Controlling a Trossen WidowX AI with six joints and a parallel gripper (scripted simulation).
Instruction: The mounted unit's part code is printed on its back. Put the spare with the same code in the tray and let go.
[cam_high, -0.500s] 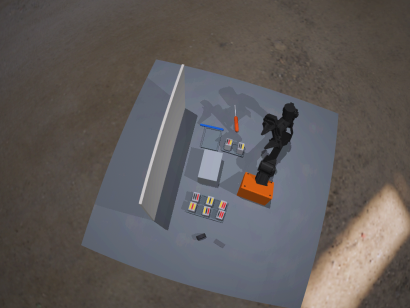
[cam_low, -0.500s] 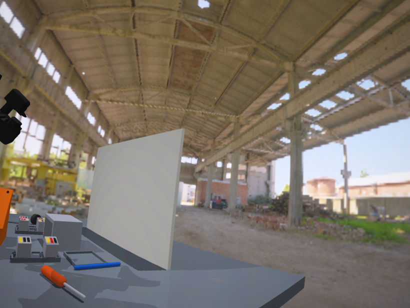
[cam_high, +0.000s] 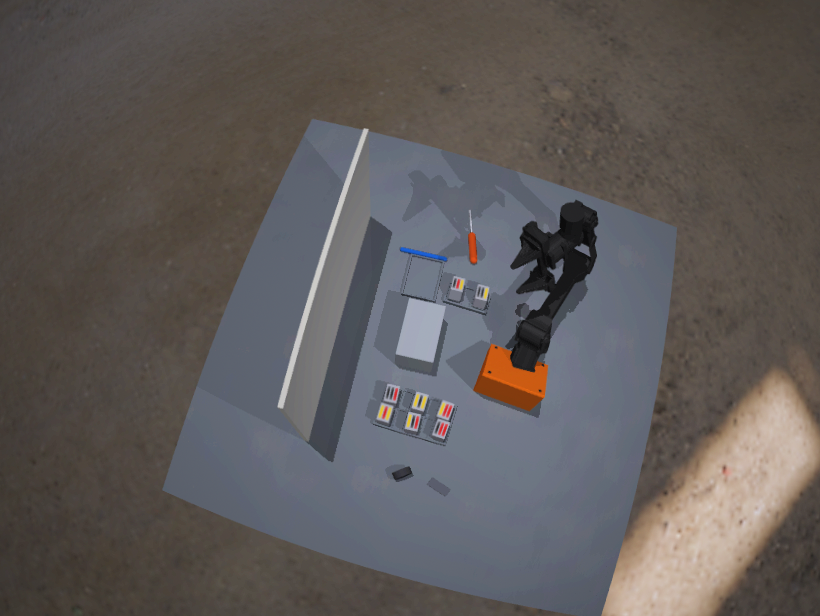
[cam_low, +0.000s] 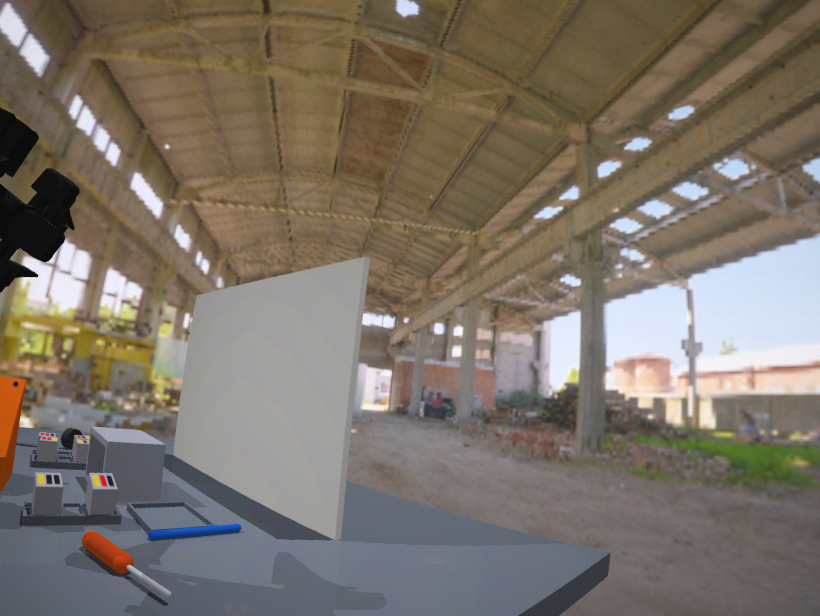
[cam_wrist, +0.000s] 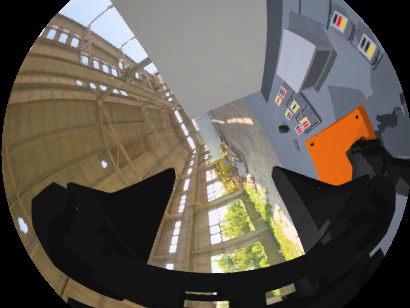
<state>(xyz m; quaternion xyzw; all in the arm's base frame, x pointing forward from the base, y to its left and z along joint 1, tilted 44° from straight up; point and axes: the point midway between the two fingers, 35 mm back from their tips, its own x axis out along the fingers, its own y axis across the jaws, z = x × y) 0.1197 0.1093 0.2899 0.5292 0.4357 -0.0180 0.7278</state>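
Now: gripper tip 34 cm above the grey spare, 24 cm to the right of it and 15 cm short of it. From my gripper tip the other things lie so: white panel (42 cm ahead, 16 cm below, 6 cm to the left); then blue pen (38 cm below, 23 cm ahead, 20 cm to the right); then dark tray (38 cm below, 21 cm ahead, 12 cm to the right).
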